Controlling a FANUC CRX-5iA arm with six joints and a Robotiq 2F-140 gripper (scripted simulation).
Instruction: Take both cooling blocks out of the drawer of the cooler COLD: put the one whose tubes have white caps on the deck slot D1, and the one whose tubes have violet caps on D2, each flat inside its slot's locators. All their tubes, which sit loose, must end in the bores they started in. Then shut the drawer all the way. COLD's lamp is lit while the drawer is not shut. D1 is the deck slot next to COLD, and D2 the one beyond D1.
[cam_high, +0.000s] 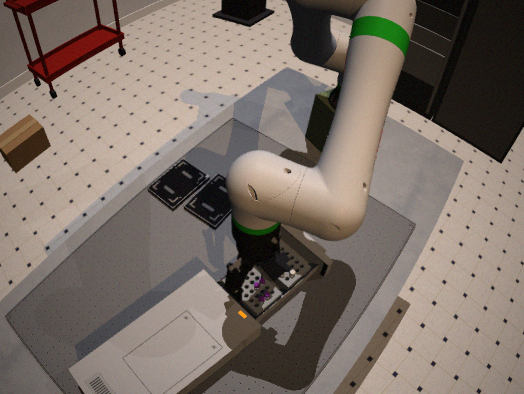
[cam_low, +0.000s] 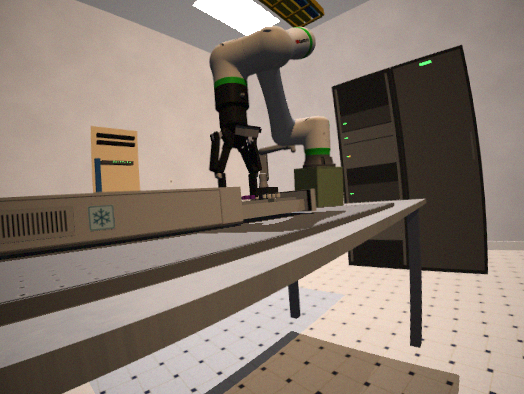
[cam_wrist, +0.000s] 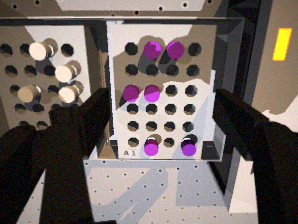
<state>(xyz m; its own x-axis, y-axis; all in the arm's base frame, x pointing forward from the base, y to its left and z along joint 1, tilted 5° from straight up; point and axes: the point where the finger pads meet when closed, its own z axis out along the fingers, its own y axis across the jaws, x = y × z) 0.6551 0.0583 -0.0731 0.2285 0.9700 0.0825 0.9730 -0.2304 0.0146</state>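
The cooling block is 50 mm below my hand. Also, from my hand: drawer: 70 mm behind, 50 mm below, 20 mm to the left; cooler COLD: 100 mm ahead, 40 mm below, 20 mm to the right; deck slot D1: 250 mm to the right, 200 mm behind, 80 mm below.
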